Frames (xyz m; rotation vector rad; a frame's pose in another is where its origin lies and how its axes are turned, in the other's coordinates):
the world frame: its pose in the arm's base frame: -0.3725 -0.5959 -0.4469 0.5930 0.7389 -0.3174
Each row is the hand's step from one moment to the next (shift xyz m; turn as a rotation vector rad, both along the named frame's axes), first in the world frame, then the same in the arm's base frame.
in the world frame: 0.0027 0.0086 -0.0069 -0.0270 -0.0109 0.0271
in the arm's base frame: 0.0022 0.0108 -0.0026 -0.0096 -0.0233 0.0308
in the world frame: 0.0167 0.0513 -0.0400 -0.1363 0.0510 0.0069
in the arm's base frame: 0.0144 0.0638 -0.0152 -0.0682 0.0452 0.1206
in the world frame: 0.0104 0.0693 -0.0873 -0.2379 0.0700 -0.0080
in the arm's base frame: -0.0070 0.1072 -0.0315 -0.1386 0.0759 0.1912
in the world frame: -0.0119 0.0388 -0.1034 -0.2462 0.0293 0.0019
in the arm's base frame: -0.0455 0.0943 -0.0371 -0.1582 0.0382 0.1870
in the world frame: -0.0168 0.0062 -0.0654 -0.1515 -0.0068 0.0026
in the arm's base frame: -0.0439 0.0457 -0.0241 -0.1082 0.0030 0.1062
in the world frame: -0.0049 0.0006 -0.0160 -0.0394 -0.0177 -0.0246
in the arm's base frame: -0.0117 0.0105 -0.0057 -0.0492 0.0035 0.0065
